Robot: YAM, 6 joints.
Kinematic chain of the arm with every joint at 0, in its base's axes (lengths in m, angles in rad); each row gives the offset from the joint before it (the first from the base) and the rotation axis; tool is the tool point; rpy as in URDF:
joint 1: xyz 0 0 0.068 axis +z
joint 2: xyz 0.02 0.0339 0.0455 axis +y
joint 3: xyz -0.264 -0.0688 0 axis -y
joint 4: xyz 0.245 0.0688 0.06 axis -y
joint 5: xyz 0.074 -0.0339 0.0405 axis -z
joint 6: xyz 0.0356 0 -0.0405 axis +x
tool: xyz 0 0 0 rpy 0 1.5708 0
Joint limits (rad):
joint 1: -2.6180..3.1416
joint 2: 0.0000..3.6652
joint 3: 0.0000..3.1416
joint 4: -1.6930..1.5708
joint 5: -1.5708..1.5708
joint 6: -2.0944..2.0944
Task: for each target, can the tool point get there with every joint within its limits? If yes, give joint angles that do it. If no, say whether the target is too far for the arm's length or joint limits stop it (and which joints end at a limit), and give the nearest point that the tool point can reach.
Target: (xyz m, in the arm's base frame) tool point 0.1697 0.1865 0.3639
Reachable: yes | joints 0.6956 1.1689 0.8842 0.5111 -1.3115 0.6672
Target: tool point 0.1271 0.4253 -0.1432
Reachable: yes | joints 1.2273 3.2853 2.4902 -1.3231 -0.7247 -0.0425
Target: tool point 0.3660 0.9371 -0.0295
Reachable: no: too far | nearest point 0.2326 0.5955 0.0237 | short by 0.371 m
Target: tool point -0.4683 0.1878 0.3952
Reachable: yes | joints -0.3483 0.5617 2.7869 1.0762 -0.4896 -0.6666
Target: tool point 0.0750 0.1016 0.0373
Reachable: yes | joints 1.1680 2.0831 0.4614 -0.8506 0.9621 -0.7399
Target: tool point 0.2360 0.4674 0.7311
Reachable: no: too far | nearest point 0.1873 0.3709 0.5985 | short by 0.171 m
